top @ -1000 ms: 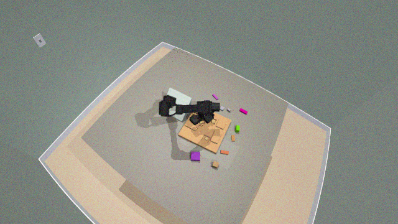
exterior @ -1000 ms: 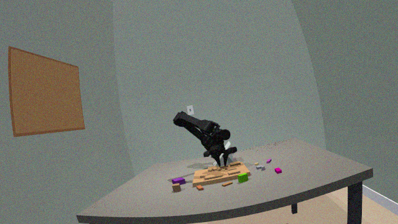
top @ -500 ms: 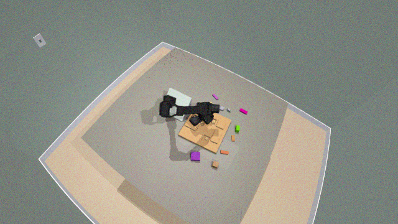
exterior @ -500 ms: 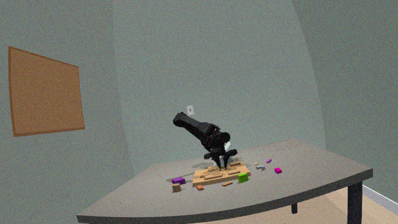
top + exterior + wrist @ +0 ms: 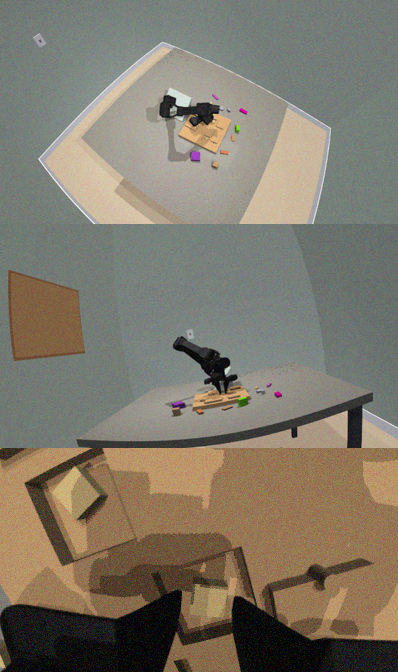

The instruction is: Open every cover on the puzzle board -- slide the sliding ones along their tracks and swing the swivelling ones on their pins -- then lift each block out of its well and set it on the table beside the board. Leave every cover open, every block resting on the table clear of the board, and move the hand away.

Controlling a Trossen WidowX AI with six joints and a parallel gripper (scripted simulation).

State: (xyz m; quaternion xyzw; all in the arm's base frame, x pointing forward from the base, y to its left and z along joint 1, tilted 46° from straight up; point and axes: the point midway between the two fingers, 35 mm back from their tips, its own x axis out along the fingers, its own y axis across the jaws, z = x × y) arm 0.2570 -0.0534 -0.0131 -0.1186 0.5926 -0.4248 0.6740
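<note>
My gripper tip is now 4 cm short of the tan puzzle board. From my gripper tip the other things lie so: grey block (15 cm ahead, 20 cm to the left, 1 cm below); then green block (27 cm ahead, 7 cm to the left); then brown piece (26 cm ahead, 1 cm to the right, 2 cm below).
</note>
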